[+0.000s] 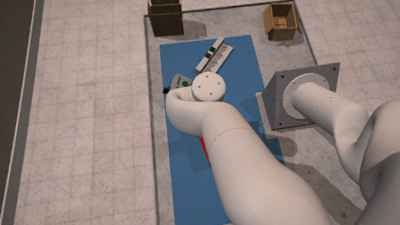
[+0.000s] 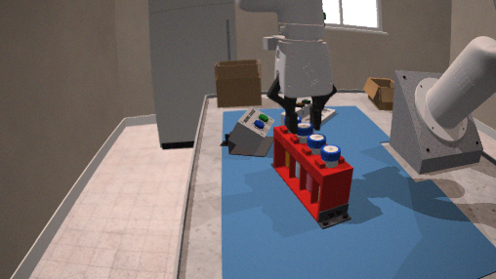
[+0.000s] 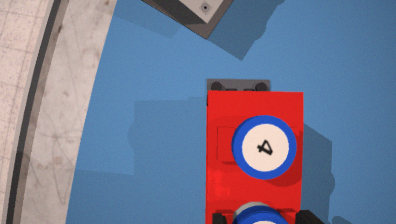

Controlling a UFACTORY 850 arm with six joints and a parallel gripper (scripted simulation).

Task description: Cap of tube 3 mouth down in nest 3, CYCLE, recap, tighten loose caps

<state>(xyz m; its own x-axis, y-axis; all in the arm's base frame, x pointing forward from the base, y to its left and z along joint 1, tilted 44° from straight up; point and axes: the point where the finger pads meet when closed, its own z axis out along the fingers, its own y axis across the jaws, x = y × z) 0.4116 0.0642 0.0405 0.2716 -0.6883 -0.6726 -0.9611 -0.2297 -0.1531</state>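
Now: hand 20 mm above the blue cap. The rest, counted from my hand: blue key: 70 mm ahead, 170 mm to the right, 70 mm below; then grey key housing: 80 mm ahead, 190 mm to the right, 80 mm below; then cap marked 4: 10 mm ahead, 50 mm to the right, 20 mm below.
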